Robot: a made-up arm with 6 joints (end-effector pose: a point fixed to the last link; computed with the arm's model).
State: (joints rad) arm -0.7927 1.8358 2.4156 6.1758 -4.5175 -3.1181
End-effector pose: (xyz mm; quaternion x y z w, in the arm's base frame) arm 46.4 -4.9 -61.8 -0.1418 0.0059 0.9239 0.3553
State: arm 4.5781 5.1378 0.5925 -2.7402 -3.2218 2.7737
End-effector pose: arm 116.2 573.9 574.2 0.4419 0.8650 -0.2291 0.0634
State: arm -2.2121 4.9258 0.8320 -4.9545 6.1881 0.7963
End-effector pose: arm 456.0 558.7 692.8 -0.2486 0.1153 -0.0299 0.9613
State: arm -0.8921 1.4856 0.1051 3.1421 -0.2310 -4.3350
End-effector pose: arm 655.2 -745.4 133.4 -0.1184 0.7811 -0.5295 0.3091
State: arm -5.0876 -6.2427 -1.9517 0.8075 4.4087 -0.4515
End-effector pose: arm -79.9 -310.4 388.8 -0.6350 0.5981 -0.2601 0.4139
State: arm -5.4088 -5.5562 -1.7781 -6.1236 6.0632 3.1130
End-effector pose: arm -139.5 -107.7 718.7 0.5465 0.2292 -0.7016 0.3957
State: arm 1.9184 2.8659 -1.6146 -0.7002 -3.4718 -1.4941
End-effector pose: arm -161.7 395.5 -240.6 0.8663 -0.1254 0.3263 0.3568
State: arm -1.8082 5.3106 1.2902 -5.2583 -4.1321 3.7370
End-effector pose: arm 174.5 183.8 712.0 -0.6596 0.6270 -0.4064 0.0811
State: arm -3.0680 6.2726 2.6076 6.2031 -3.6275 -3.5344
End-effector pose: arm -108.6 -45.7 292.5 -0.1126 0.4793 -0.0987 0.8648
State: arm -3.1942 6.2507 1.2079 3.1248 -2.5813 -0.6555
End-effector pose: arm -306.3 -24.9 656.2 -0.2778 0.9117 -0.0989 0.2862
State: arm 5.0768 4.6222 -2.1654 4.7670 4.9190 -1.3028
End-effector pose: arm 85.9 216.1 -249.4 -0.6657 0.3456 -0.5185 0.4107
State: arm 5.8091 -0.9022 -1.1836 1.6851 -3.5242 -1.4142
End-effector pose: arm -519.5 363.0 259.2 0.5379 0.0267 0.8381 0.0864
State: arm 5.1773 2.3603 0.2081 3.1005 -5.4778 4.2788
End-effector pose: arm 339.6 -575.6 -569.3 0.6861 0.3535 0.0123 0.6357
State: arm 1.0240 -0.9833 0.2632 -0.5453 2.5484 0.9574
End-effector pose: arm -293.7 -467.5 665.8 0.2432 0.7713 0.5011 0.3080
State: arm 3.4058 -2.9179 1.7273 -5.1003 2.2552 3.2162
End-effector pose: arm 428.6 -15.2 -155.3 0.5885 -0.3672 0.0373 0.7193
